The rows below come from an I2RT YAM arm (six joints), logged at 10 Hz.
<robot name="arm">
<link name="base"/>
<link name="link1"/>
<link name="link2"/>
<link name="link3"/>
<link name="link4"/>
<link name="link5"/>
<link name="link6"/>
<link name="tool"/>
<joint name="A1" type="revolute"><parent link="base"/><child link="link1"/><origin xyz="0.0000 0.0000 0.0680" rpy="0.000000 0.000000 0.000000"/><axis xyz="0 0 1"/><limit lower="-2.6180" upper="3.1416"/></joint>
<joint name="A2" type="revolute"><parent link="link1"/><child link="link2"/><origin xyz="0.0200 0.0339 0.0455" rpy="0.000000 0.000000 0.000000"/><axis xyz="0 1 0"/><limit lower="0.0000" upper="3.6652"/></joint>
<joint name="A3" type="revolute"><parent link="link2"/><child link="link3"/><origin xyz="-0.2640 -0.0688 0.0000" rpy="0.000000 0.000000 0.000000"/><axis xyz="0 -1 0"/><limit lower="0.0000" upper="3.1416"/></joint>
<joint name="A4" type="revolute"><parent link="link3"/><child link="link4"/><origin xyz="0.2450 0.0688 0.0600" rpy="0.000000 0.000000 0.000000"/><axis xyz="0 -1 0"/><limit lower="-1.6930" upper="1.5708"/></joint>
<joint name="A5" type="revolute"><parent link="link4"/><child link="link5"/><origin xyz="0.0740 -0.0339 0.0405" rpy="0.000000 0.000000 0.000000"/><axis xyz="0 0 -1"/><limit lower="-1.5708" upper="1.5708"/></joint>
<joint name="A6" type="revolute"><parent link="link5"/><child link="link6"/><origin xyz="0.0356 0.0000 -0.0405" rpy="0.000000 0.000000 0.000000"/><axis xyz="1 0 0"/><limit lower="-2.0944" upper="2.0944"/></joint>
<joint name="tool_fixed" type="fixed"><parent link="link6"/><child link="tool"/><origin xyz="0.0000 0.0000 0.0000" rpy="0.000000 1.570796 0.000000"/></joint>
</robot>
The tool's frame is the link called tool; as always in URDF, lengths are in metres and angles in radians.
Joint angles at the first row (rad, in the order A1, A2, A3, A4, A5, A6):
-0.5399 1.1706 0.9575 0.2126 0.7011 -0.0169
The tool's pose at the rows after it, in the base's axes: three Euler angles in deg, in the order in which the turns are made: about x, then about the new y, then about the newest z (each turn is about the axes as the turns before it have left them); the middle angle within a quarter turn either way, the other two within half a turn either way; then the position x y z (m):
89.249, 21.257, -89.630, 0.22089, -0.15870, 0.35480
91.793, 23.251, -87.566, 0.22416, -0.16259, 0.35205
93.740, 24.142, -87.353, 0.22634, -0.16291, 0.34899
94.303, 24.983, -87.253, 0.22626, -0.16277, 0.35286
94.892, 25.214, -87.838, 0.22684, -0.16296, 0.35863
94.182, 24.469, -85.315, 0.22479, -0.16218, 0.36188
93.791, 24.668, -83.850, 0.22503, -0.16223, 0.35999
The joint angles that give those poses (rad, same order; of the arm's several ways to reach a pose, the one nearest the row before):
-0.5430 1.1688 0.9158 0.2684 0.6567 -0.0077
-0.5537 1.1857 0.9357 0.2150 0.6108 0.0750
-0.5522 1.1934 0.9434 0.1781 0.5952 0.1133
-0.5537 1.1919 0.9617 0.1489 0.5784 0.1242
-0.5537 1.1950 0.9909 0.1121 0.5737 0.1242
-0.5537 1.1873 0.9940 0.1135 0.5875 0.1564
-0.5538 1.1873 0.9834 0.1318 0.5845 0.1748

